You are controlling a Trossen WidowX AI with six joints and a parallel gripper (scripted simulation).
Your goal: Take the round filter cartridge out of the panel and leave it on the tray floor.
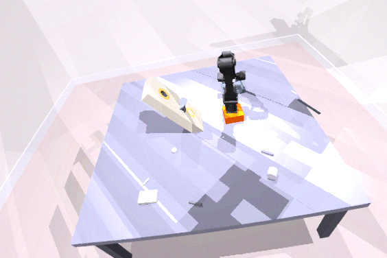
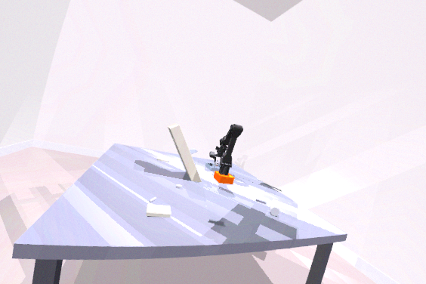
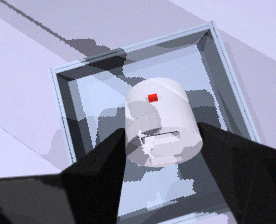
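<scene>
The white round filter cartridge lies right at my gripper tip. The rest, counted from my gripper tip: cream service panel (35 cm to the left, 33 cm ahead, 11 cm above); tray (5 cm below).
</scene>
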